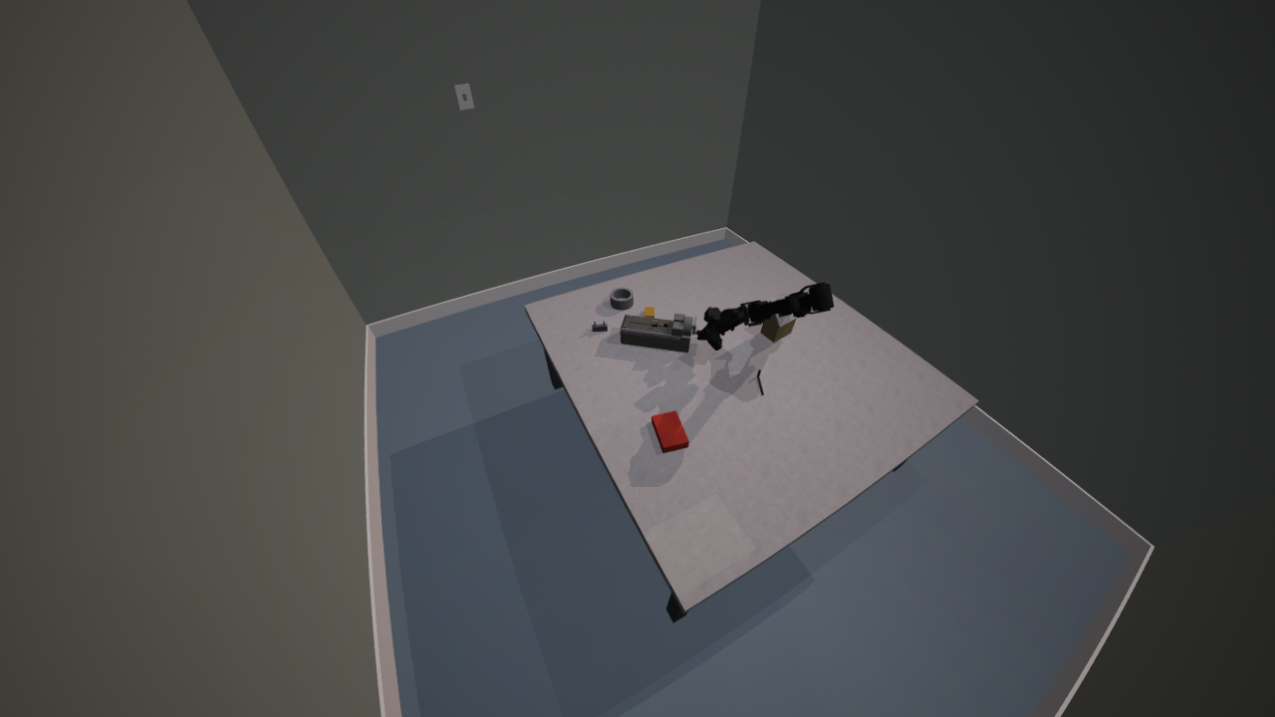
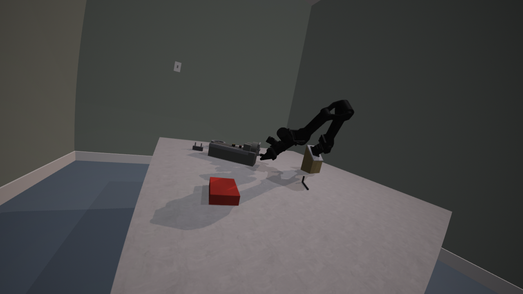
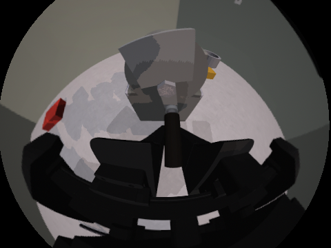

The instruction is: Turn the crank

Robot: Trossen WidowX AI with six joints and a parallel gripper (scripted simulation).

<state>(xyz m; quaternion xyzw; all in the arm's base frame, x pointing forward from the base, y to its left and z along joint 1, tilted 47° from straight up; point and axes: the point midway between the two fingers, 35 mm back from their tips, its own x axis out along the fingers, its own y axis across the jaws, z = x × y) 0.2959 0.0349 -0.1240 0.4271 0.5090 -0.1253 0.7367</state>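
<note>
Right now the black crank handle is 20 mm above my gripper tip, 10 mm to the left of it and 10 mm behind it. Also, from my gripper tip: yellow block 230 mm to the right, 80 mm ahead, 20 mm below; red pointer 100 mm ahead, 70 mm to the right, 50 mm above; black bent key 260 mm to the left, 100 mm behind, 30 mm below.
</note>
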